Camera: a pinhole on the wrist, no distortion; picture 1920 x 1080 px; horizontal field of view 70.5 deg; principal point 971.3 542.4 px. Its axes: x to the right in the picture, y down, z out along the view. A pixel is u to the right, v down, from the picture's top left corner.
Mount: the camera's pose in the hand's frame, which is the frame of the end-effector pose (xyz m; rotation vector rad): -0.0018 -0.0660 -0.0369 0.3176 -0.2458 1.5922
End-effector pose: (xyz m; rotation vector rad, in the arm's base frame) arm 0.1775 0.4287 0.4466 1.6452 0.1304 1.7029
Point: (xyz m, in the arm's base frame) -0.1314 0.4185 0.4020
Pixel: behind the camera
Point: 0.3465 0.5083 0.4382
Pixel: 872 150
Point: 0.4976 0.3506 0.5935
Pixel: 1728 138
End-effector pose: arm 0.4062 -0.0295 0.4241 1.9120 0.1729 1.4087
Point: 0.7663 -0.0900 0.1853
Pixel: 983 843
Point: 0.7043 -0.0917 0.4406
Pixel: 1599 144
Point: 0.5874 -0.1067 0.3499
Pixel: 1614 745
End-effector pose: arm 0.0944 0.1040 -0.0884 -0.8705 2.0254 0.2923
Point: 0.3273 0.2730 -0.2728
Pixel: 1710 642
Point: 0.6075 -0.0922 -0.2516
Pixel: 256 522
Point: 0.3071 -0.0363 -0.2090
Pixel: 380 96
